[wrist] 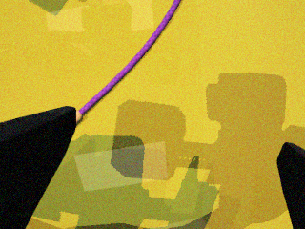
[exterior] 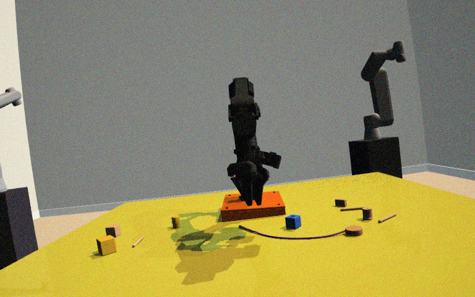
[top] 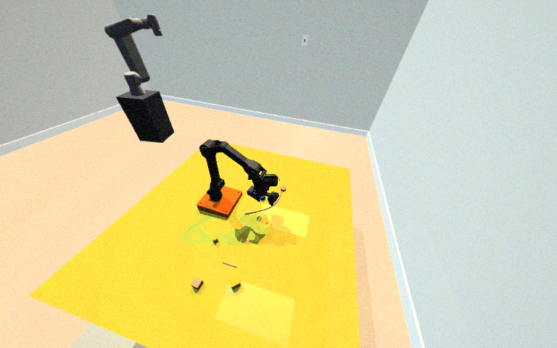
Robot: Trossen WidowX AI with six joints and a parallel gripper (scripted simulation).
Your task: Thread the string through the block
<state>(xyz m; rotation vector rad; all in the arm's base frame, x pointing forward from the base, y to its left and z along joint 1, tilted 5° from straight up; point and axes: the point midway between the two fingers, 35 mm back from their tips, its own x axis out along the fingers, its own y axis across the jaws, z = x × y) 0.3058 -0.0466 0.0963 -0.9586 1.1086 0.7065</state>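
Right now the blue block is 110 mm to the left of my gripper tip, 70 mm below it and 40 mm behind it. The rest, counted from my gripper tip: yellow cylinder (240 mm behind, 210 mm to the right, 70 mm below); wooden cylinder (300 mm to the left, 70 mm below, 20 mm ahead); round wooden button (210 mm to the left, 100 mm ahead, 80 mm below).
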